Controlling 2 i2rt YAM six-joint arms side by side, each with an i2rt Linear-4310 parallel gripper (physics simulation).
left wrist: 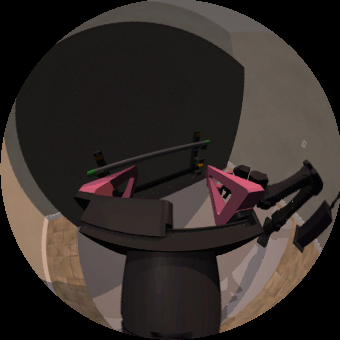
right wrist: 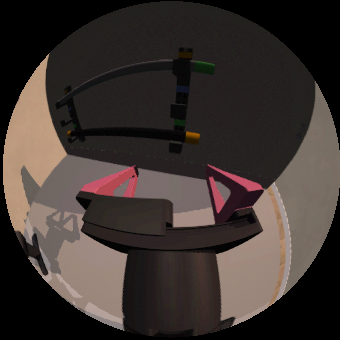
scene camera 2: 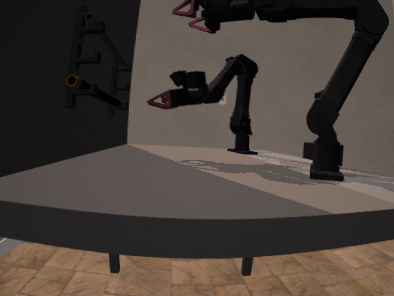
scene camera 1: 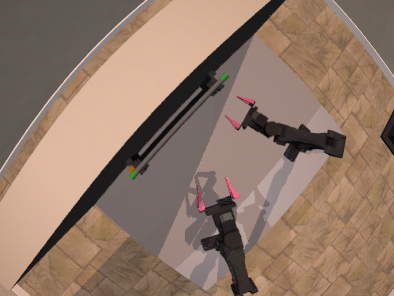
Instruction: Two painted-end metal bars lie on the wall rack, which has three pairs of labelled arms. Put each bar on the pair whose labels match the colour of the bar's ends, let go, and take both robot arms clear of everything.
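Places are measured from the left arm's base along level axes (x ahead, y left, z up), in centimetres.
Where they show: left gripper, fingertip midpoint: [left wrist: 171, 168] [scene camera 2: 181, 18] [scene camera 1: 211, 181]; right gripper, fingertip midpoint: [right wrist: 171, 168] [scene camera 2: 148, 102] [scene camera 1: 230, 105]; left arm's base, link origin: [scene camera 2: 324, 173] [scene camera 1: 220, 239]; right arm's base, link origin: [left wrist: 265, 230] [scene camera 2: 241, 152].
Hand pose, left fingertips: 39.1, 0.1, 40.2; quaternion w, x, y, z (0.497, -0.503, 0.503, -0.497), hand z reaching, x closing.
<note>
Each offset is from my left fingertips to the top centre of the thing, as dx, dy, dz. Level surfaces: height alone.
The wall rack [scene camera 2: 75, 55] [right wrist: 182, 100] has labels of orange at its top, blue at its middle and green at its bottom. The green-ended bar {+20.9, +4.2, -7.2} [scene camera 1: 179, 125] [scene camera 2: 90, 19] [left wrist: 150, 154] [right wrist: 205, 68] lies across the top, orange-labelled pair. The orange-ended bar {+22.0, +5.5, -21.7} [scene camera 2: 102, 95] [right wrist: 135, 133] lies across the bottom, green-labelled pair. The middle pair holds no bar. My left gripper [scene camera 1: 212, 181] [scene camera 2: 182, 18] [left wrist: 171, 168] is open and empty, away from the rack. My right gripper [scene camera 1: 231, 106] [scene camera 2: 148, 103] [right wrist: 171, 168] is open and empty, below bottom-bar height and apart from the rack.
The dark wall [left wrist: 130, 90] [right wrist: 250, 100] stands behind the rack. The grey table {dz -40.2} [scene camera 1: 145, 210] [scene camera 2: 125, 185] lies below both arms, with their shadows on it. In scene camera 2, the left arm is nearer the camera and higher than the right arm.
</note>
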